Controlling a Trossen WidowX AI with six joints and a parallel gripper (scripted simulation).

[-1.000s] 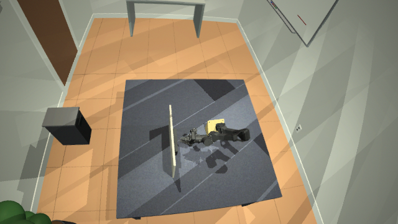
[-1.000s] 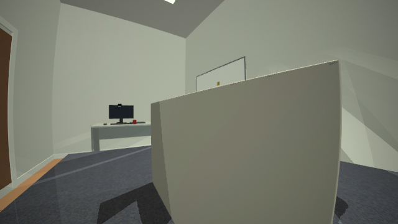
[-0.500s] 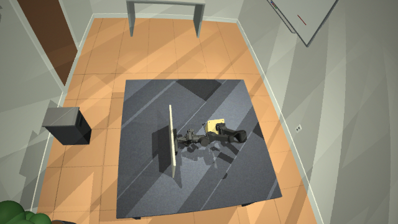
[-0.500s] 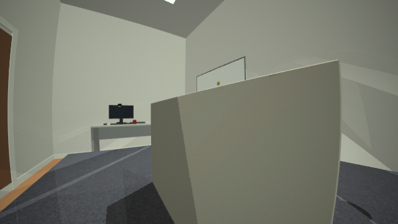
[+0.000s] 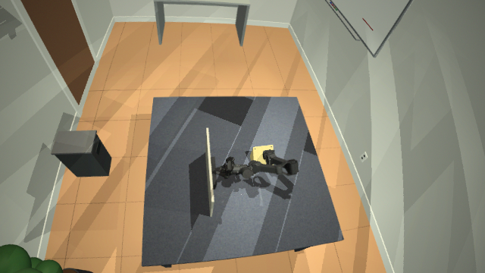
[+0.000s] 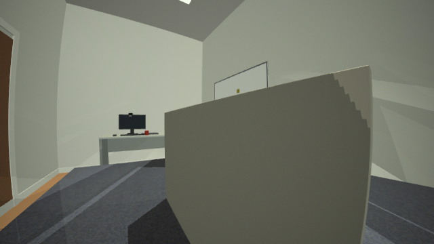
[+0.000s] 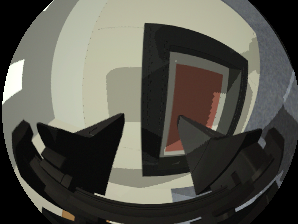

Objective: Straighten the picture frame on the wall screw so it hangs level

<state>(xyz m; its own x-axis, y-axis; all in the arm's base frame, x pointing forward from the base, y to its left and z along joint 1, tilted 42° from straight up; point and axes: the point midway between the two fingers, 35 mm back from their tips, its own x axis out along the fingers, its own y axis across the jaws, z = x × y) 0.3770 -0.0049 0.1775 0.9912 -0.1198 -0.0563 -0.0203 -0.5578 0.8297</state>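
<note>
My gripper tip is now 1 cm short of the picture frame, 1 cm to the left of it and 5 cm above it. Also, from my gripper tip: wall panel 2 cm ahead, 2 cm to the right, 6 cm below.
</note>
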